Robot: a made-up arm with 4 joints. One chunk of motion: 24 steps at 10 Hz.
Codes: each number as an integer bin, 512 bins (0 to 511) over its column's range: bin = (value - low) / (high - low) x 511, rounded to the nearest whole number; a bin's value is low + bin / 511 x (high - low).
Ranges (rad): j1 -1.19..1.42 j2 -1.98..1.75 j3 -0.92..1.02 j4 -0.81..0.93
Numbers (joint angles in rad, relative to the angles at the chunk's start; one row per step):
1: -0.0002 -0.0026 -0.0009 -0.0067
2: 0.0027 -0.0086 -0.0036 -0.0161
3: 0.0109 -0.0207 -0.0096 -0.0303
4: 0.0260 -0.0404 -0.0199 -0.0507
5: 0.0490 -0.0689 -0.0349 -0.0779
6: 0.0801 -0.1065 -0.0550 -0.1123
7: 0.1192 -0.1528 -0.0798 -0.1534
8: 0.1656 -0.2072 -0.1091 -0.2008
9: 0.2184 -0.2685 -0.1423 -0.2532
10: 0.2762 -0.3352 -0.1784 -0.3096
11: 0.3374 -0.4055 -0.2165 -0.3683
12: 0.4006 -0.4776 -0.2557 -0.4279
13: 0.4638 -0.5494 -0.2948 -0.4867
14: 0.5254 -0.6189 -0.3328 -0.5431
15: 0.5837 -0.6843 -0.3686 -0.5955
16: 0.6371 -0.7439 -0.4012 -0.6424
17: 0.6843 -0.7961 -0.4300 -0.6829
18: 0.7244 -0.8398 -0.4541 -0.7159
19: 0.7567 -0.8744 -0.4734 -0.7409
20: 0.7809 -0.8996 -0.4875 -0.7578
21: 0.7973 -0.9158 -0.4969 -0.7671
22: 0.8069 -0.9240 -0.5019 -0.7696
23: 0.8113 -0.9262 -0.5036 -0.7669
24: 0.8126 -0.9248 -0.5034 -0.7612
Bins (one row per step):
1: 233 271 242 236
2: 234 270 241 233
3: 235 268 240 229
4: 238 266 237 223
5: 243 262 233 215
6: 249 257 228 205
7: 256 250 221 193
8: 265 243 214 179
9: 276 234 205 164
10: 287 225 195 147
11: 299 216 185 130
12: 311 206 175 112
13: 324 196 165 95
14: 336 186 155 78
15: 347 178 145 63
16: 358 169 137 49
17: 367 162 129 37
18: 375 156 123 28
19: 381 151 118 20
20: 386 148 114 15
21: 389 146 111 13
22: 391 145 110 12
23: 392 144 110 13
24: 392 145 110 14

